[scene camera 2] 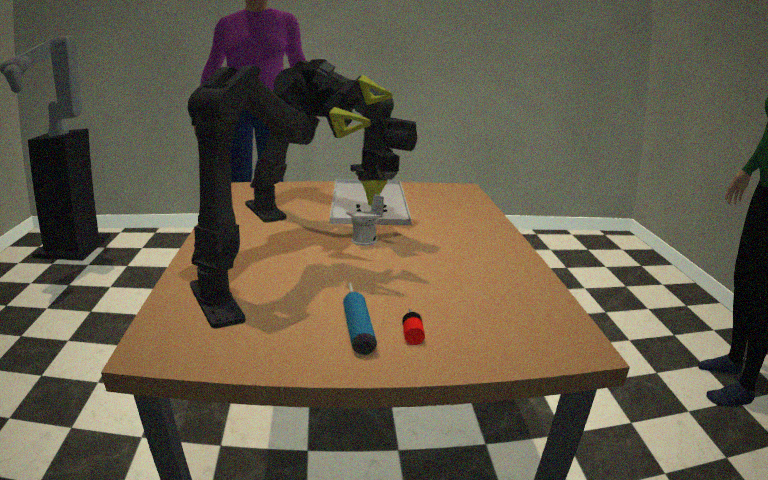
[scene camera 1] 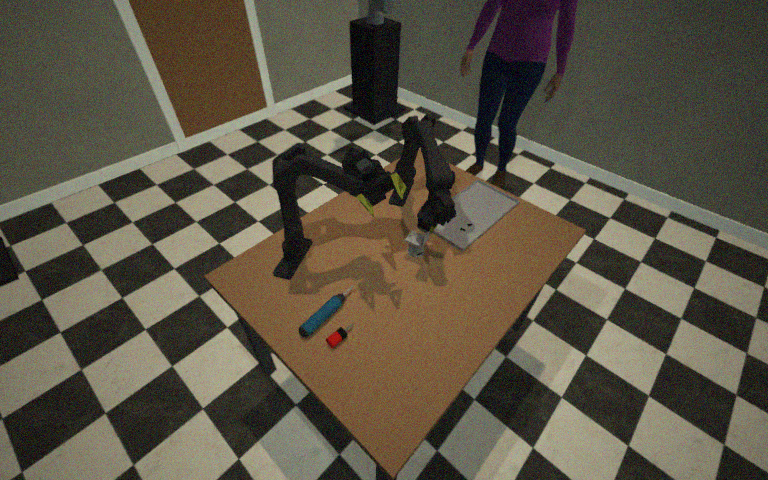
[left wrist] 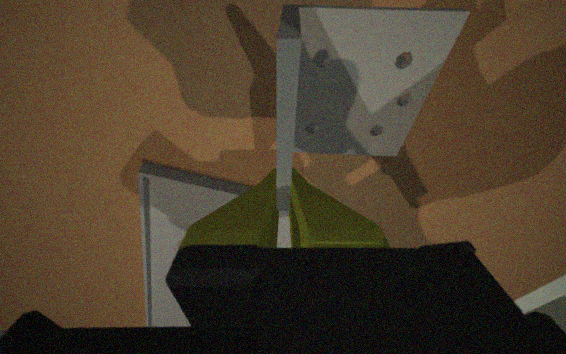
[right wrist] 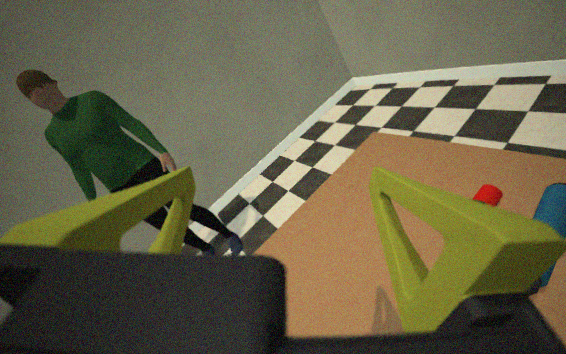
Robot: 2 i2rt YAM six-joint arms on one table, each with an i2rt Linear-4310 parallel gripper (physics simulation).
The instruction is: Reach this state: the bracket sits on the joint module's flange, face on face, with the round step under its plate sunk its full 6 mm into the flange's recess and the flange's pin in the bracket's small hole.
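Where they show: left gripper, fingertip midpoint: (scene camera 2: 371, 205) (scene camera 1: 429, 233) (left wrist: 284, 176); right gripper, fingertip midpoint: (scene camera 2: 381, 108) (scene camera 1: 386, 207) (right wrist: 282, 176); left arm's base at its link origin: (scene camera 2: 264, 211); right arm's base at its link origin: (scene camera 2: 215, 302) (scene camera 1: 293, 257).
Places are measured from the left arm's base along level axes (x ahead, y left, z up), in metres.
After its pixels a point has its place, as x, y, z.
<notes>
The grey bracket (left wrist: 331, 88) {0.156, -0.346, 0.072} is an L-shaped part with an upright web and a flat plate with small holes. My left gripper (left wrist: 284, 176) {0.186, -0.302, 0.076} is shut on the web from above. In scene camera 2 the bracket (scene camera 2: 376, 206) {0.175, -0.345, 0.087} sits over the grey cylindrical joint module (scene camera 2: 364, 230) {0.133, -0.364, 0.038} in the middle of the table, with my left gripper (scene camera 2: 374, 190) {0.186, -0.302, 0.076} pointing straight down on it. I cannot tell whether the plate lies flat on the flange. In scene camera 1 the module (scene camera 1: 416, 244) {0.151, -0.374, 0.075} stands under the left gripper (scene camera 1: 428, 228) {0.186, -0.302, 0.076}. My right gripper (scene camera 1: 380, 192) is open and empty, held high to the left.
A grey tray (scene camera 1: 477, 213) {0.349, -0.045, 0.004} with small dark parts lies behind the module. A blue cylinder tool (scene camera 1: 322, 314) {-0.068, -0.732, 0.038} and a red cap-like part (scene camera 1: 336, 337) {0.003, -0.791, 0.032} lie near the table's front. A person in purple (scene camera 1: 520, 71) stands beyond the table. A black pedestal (scene camera 1: 374, 67) stands at the back.
</notes>
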